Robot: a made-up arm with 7 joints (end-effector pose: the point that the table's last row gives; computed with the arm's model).
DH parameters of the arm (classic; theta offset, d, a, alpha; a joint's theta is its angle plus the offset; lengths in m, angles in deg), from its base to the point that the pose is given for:
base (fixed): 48.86 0 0.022 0
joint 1: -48.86 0.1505 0.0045 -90
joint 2: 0 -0.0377 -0.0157 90
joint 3: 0 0.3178 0.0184 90
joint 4: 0 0.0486 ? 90
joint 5: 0 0.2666 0.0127 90
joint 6: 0 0.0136 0.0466 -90
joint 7: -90 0.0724 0.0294 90
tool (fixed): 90 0.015 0 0
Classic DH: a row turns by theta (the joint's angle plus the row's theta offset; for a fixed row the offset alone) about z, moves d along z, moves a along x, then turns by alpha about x.
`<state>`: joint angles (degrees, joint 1 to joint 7).
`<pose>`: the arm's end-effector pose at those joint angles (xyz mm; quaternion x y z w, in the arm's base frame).
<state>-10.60 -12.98 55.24 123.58 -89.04 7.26 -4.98</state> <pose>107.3 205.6 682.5 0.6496 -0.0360 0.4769 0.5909</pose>
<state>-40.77 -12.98 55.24 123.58 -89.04 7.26 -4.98</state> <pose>189.7 133.4 682.5 0.6179 -0.2038 0.3067 0.6947</pose>
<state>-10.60 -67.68 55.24 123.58 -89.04 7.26 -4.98</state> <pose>-341.0 289.5 500.3 0.3117 -0.2585 0.7200 0.5635</pose>
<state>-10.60 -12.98 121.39 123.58 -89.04 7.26 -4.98</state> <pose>-204.6 291.1 608.2 0.5031 0.3861 0.7036 0.3206</pose>
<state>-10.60 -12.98 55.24 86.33 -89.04 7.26 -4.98</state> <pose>193.1 236.5 483.9 0.5926 0.1650 0.2782 0.7377</pose>
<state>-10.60 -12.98 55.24 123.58 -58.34 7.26 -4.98</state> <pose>83.3 209.1 696.3 0.7814 0.1139 0.4516 0.4153</pose>
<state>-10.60 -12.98 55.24 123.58 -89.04 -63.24 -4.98</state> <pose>35.6 204.3 628.0 0.2545 0.2778 0.7926 0.4794</pose>
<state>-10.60 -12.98 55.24 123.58 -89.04 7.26 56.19</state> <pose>86.7 231.9 678.9 0.8599 0.2117 0.4289 0.1782</pose>
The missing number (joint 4, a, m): 0.0407
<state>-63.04 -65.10 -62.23 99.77 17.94 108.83 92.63</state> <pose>-394.3 86.8 424.2 -0.1452 0.1864 -0.3585 0.9031</pose>
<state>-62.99 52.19 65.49 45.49 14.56 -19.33 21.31</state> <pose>353.4 -78.5 148.8 -0.6874 0.0519 0.4052 0.6005</pose>
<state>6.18 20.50 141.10 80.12 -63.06 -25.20 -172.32</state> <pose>-147.8 152.5 594.8 0.1301 -0.4122 0.8862 0.1667</pose>
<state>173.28 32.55 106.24 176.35 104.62 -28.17 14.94</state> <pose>-430.4 92.9 616.6 -0.2322 -0.2800 -0.9138 0.1808</pose>
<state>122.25 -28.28 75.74 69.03 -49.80 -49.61 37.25</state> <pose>-141.7 -236.1 403.2 0.4582 -0.8339 -0.2633 0.1591</pose>
